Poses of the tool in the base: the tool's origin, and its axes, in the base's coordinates. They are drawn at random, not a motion.
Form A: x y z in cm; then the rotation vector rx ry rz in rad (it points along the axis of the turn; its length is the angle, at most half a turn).
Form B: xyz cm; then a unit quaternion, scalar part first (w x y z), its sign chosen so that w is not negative. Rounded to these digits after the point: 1 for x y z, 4 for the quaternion.
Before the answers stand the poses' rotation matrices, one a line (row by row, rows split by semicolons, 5 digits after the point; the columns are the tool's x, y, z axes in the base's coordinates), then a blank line. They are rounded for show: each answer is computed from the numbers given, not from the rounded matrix.
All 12 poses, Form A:
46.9 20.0 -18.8 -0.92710 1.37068 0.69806
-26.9 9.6 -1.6 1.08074 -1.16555 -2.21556
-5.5 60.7 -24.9 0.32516 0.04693 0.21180
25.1 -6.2 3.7 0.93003 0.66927 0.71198
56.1 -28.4 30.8 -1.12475 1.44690 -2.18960
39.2 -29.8 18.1 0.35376 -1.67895 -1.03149
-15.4 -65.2 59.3 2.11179 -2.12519 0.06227
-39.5 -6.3 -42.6 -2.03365 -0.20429 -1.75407
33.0 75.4 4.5 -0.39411 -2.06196 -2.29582
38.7 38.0 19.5 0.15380 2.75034 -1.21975
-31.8 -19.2 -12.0 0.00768 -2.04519 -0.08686
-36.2 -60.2 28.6 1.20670 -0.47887 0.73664
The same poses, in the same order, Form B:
0.10268 -0.86080 0.49848; -0.10307 0.48923 0.86604; -0.98936 -0.14030 -0.03849
-0.61433 0.00301 -0.78905; -0.65194 -0.56526 0.50543; -0.44449 0.82491 0.34922
0.97677 -0.19891 0.07974; 0.21398 0.92566 -0.31204; -0.01175 0.32185 0.94672
0.59073 -0.24806 0.76779; 0.78165 0.41198 -0.46829; -0.20015 0.87678 0.43726
-0.65529 -0.17457 0.73493; -0.60763 -0.45619 -0.65014; 0.44876 -0.87259 0.19287
-0.37369 0.25794 -0.89097; -0.67820 0.57931 0.45216; 0.63278 0.77322 -0.04155
-0.00148 -0.99731 -0.07329; -0.99131 0.01110 -0.13110; 0.13156 0.07246 -0.98866
0.18269 0.39112 0.90203; -0.17335 -0.89028 0.42113; 0.96777 -0.23330 -0.09485
-0.96744 0.19054 0.16661; 0.14526 -0.12109 0.98196; 0.20727 0.97418 0.08947
-0.98650 0.14491 0.07626; 0.04075 0.66831 -0.74276; -0.15860 -0.72963 -0.66520
-0.45843 0.03224 -0.88815; -0.04318 0.99735 0.05849; 0.88768 0.06516 -0.45583
0.68057 -0.73111 0.04799; 0.25289 0.17293 -0.95192; 0.68765 0.65998 0.30258

46.9 20.0 -18.8 0.6232 -0.4037 0.5969 0.3040
-26.9 9.6 -1.6 0.2059 0.3879 -0.4183 -0.7951
-5.5 60.7 -24.9 0.9810 0.1615 0.0233 0.1052
25.1 -6.2 3.7 0.7810 0.4305 0.3098 0.3296
56.1 -28.4 30.8 0.1426 -0.3899 0.5016 -0.7590
39.2 -29.8 18.1 0.5395 0.1488 -0.7061 -0.4338
-15.4 -65.2 59.3 0.0724 0.7029 -0.7073 0.0207
-39.5 -6.3 -42.6 0.2222 -0.7362 -0.0740 -0.6350
33.0 75.4 4.5 0.0153 -0.1267 -0.6627 -0.7379
38.7 38.0 19.5 0.0644 0.0509 0.9110 -0.4040
-31.8 -19.2 -12.0 0.5204 0.0032 -0.8532 -0.0362
-36.2 -60.2 28.6 0.7342 0.5489 -0.2178 0.3351

